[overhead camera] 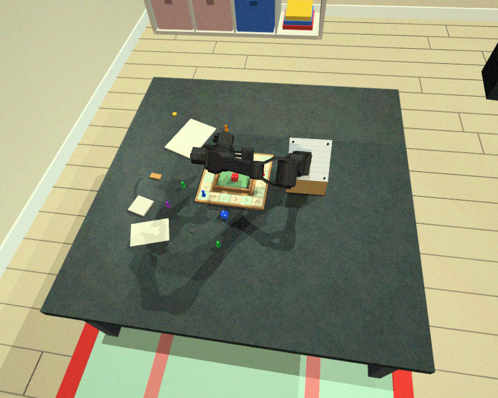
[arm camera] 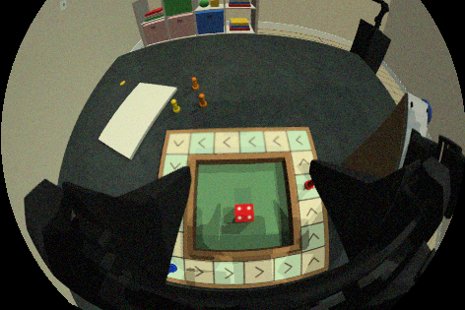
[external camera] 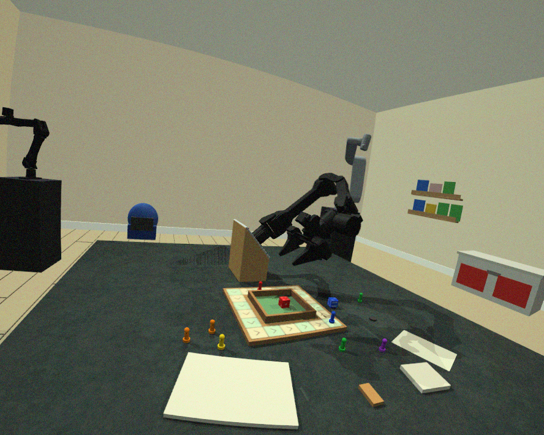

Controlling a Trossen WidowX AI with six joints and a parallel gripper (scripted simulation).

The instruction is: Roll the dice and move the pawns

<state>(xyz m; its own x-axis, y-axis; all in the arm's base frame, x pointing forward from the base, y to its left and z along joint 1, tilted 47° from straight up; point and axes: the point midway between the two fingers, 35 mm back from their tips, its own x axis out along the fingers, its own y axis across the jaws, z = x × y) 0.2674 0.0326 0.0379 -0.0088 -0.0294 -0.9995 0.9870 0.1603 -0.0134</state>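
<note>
My gripper tip is 130 mm above the red pawn, 110 mm past it and 30 mm to the left of it. Also, from my gripper tip: blue pawn 130 mm to the left, 130 mm below, 100 mm ahead; purple pawn 230 mm ahead, 200 mm to the left, 150 mm below.
</note>
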